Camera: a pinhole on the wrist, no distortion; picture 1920 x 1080 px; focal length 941.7 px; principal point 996.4 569.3 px. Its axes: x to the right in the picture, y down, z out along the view. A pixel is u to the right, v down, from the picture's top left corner.
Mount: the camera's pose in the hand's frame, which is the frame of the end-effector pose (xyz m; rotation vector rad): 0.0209 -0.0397 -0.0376 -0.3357 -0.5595 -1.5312
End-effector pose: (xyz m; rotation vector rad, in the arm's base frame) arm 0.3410 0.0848 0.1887 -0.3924 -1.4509 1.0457
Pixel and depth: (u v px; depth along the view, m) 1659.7 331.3 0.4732
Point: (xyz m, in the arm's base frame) -0.0777 -0.2745 0.2136
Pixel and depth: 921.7 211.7 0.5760
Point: -0.0636 -0.1003 -0.1518
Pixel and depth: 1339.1 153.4 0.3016
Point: 0.1296 -0.1125 0.1115
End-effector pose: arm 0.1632 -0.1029 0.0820 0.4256 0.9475 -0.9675
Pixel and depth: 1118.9 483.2 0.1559
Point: 0.2316 -0.1503 0.1470
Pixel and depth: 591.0 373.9 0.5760
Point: 0.6701 0.0308 0.3327
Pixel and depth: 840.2 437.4 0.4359
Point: 0.4916 -0.1110 0.2885
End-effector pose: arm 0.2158 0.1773 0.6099 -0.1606 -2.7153 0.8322
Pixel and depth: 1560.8 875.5 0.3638
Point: 0.0157 -0.0382 0.3285
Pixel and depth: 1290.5 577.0 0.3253
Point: 0.1501 0.0615 0.3485
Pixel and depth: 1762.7 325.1 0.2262
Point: 0.2112 -0.0267 0.4426
